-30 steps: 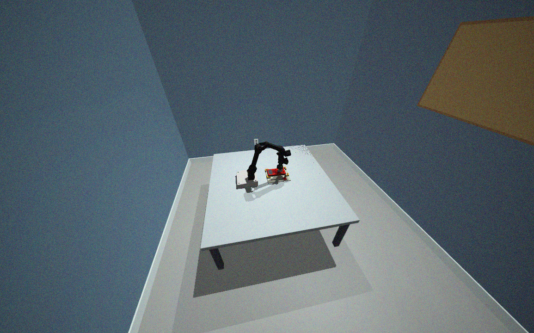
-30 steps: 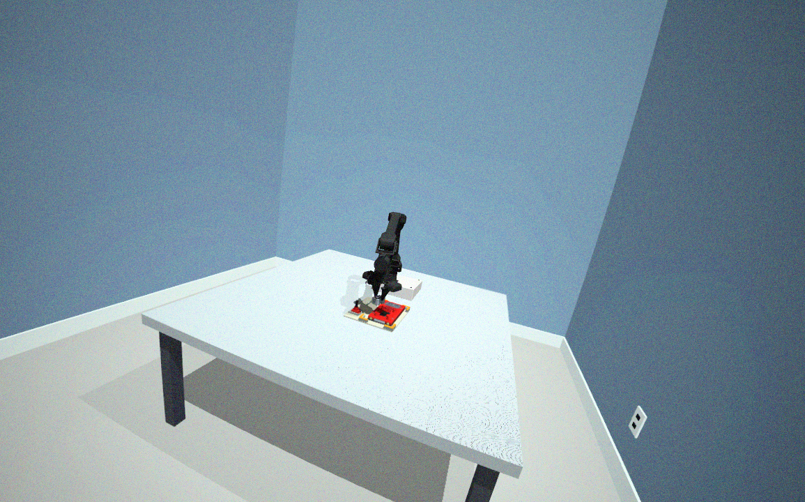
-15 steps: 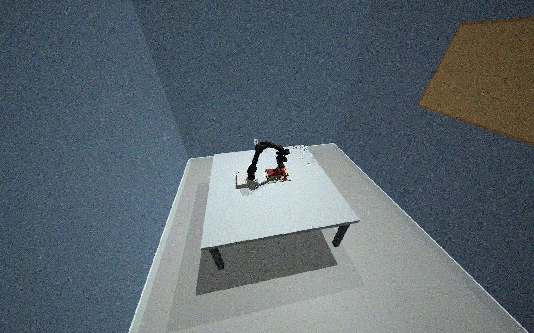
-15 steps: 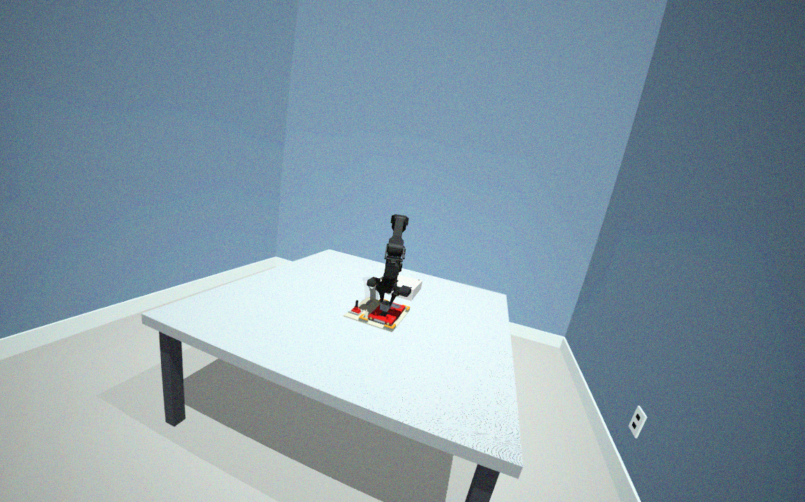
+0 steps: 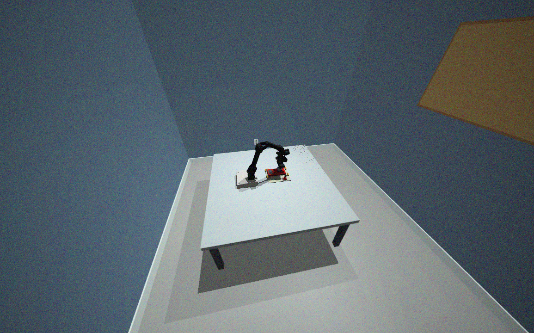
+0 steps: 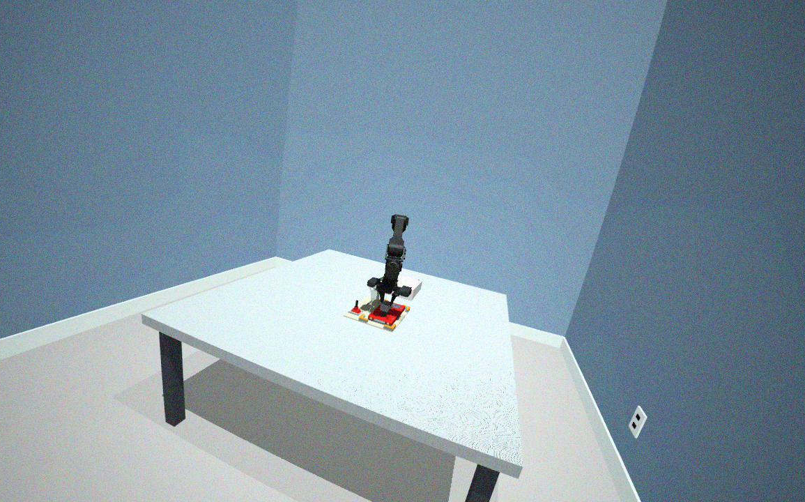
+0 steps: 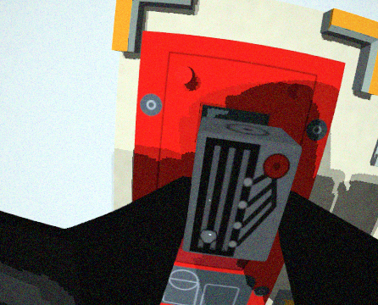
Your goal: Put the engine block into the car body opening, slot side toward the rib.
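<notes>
Right now my gripper tip is 10 mm above the engine block.
</notes>
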